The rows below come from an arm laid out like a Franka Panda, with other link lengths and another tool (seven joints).
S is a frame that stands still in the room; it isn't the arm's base.
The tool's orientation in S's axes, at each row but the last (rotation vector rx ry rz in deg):
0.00, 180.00, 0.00
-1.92, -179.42, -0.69
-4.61, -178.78, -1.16
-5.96, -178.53, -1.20
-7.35, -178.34, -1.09
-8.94, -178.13, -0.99
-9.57, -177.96, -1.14
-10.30, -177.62, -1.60
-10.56, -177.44, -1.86
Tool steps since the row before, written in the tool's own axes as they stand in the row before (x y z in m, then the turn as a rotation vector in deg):
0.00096, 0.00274, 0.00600, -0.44, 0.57, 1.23
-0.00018, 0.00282, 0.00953, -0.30, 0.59, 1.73
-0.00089, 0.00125, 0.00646, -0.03, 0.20, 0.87
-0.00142, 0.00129, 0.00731, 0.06, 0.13, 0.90
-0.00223, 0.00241, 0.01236, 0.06, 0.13, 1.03
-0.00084, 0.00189, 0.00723, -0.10, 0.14, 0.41
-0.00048, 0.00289, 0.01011, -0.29, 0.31, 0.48
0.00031, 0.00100, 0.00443, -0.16, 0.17, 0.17
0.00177, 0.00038, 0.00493, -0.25, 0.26, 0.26
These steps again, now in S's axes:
-0.00096, 0.00274, -0.00600, 0.44, 0.57, -1.23
0.00015, 0.00289, -0.00951, 0.30, 0.60, -1.73
0.00082, 0.00129, -0.00646, 0.02, 0.21, -0.87
0.00133, 0.00130, -0.00733, -0.07, 0.15, -0.90
0.00210, 0.00238, -0.01239, -0.08, 0.15, -1.03
0.00082, 0.00189, -0.00723, 0.10, 0.13, -0.41
0.00048, 0.00297, -0.01009, 0.31, 0.28, -0.49
-0.00035, 0.00112, -0.00440, 0.17, 0.15, -0.17
-0.00190, 0.00070, -0.00485, 0.27, 0.23, -0.26

